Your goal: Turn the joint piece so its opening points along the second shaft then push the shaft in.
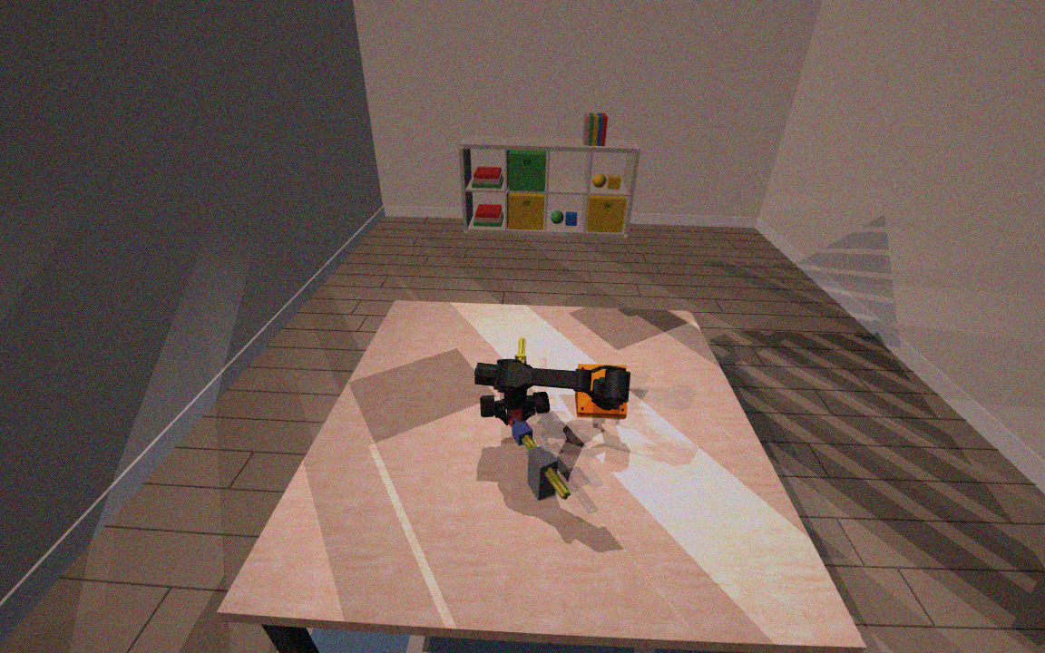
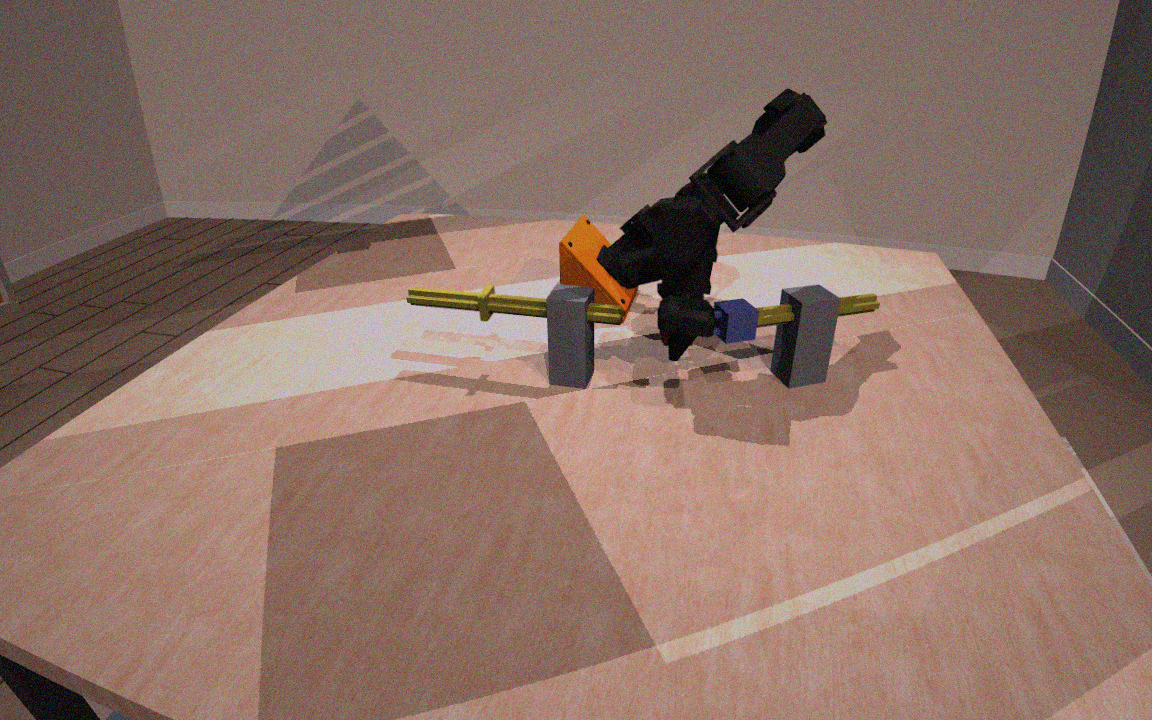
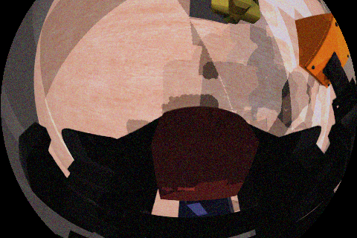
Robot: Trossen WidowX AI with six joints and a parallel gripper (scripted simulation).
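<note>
The red square joint piece lies 40 mm above my gripper tip and 10 mm to the left of it.
</note>
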